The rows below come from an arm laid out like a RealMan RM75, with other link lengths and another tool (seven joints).
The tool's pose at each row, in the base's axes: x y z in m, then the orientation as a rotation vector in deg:
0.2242 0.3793 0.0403 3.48 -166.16 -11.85
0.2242 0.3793 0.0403 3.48 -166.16 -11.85
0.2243 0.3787 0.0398 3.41 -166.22 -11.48
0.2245 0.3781 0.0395 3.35 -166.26 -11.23
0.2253 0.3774 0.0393 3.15 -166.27 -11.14
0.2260 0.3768 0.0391 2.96 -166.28 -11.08
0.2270 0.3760 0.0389 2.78 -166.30 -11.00
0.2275 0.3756 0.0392 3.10 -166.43 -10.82
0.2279 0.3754 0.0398 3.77 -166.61 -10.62
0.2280 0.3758 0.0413 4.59 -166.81 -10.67
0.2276 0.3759 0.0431 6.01 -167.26 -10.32
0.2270 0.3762 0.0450 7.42 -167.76 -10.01
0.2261 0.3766 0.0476 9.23 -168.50 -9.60
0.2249 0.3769 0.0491 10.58 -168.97 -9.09
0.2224 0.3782 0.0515 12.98 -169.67 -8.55
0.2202 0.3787 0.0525 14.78 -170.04 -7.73
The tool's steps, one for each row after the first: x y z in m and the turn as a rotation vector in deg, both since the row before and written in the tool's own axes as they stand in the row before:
0.0000 0.0000 0.0000 0.00 0.00 0.00
-0.0002 -0.0007 0.0004 0.25 -0.03 0.08
-0.0002 -0.0006 0.0002 0.17 -0.02 0.06
-0.0008 -0.0007 -0.0001 0.05 -0.01 0.14
-0.0007 -0.0006 0.0000 0.03 -0.01 0.13
-0.0010 -0.0008 -0.0001 0.04 -0.02 0.13
-0.0004 -0.0004 -0.0005 0.15 -0.11 -0.21
-0.0002 -0.0001 -0.0007 0.20 -0.15 -0.45
0.0002 0.0006 -0.0014 0.04 -0.19 -0.57
0.0008 0.0004 -0.0016 0.37 -0.40 -0.95
0.0010 0.0006 -0.0017 0.35 -0.47 -0.94
0.0014 0.0008 -0.0023 0.46 -0.71 -1.21
0.0014 0.0006 -0.0012 0.47 -0.44 -0.88
0.0027 0.0018 -0.0018 0.58 -0.72 -1.58
0.0022 0.0009 -0.0006 0.69 -0.37 -1.15

